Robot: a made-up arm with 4 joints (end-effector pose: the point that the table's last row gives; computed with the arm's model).
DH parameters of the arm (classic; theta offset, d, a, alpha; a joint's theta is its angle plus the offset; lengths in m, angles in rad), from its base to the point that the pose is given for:
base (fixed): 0 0.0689 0 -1.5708
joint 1: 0 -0.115 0.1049 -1.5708
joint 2: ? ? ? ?
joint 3: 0 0.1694 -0.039 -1.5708
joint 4: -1.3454 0 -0.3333 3.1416
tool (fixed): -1.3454 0.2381 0 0
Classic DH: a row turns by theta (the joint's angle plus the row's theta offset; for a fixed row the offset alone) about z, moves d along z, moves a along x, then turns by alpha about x.
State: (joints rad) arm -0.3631 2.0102 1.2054 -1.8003
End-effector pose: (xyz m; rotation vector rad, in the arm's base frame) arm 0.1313 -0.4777 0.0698 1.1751 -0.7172 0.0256
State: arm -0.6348 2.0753 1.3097 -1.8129
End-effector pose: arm 0.1382 -0.4613 0.0728 1.2834 -1.0256 0.1762
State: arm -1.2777 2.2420 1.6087 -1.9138
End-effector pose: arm 0.1881 -0.4168 0.1494 1.4911 -1.7924 0.7403
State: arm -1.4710 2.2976 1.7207 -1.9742
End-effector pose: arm 0.1917 -0.4052 0.2030 1.5199 -2.0433 0.9806
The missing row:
joint 2: 0 -0.144 -0.007 1.5708
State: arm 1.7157 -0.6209 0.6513 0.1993
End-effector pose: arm 0.4096 -0.2259 -0.1734 0.1696 2.2753 0.5764
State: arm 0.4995 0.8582 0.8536 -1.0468
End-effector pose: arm 0.3000 -0.3851 0.0715 0.7414 0.9725 -0.0007
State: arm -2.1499 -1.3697 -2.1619 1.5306
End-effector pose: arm 0.3117 -0.0693 0.1278 1.3078 -1.3455 2.1868
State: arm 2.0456 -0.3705 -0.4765 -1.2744
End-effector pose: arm 0.3257 -0.0736 -0.3261 1.3253 1.0853 1.0977
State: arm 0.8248 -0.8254 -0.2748 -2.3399
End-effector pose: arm 0.3000 0.2384 0.3926 0.9587 -0.2958 2.9155
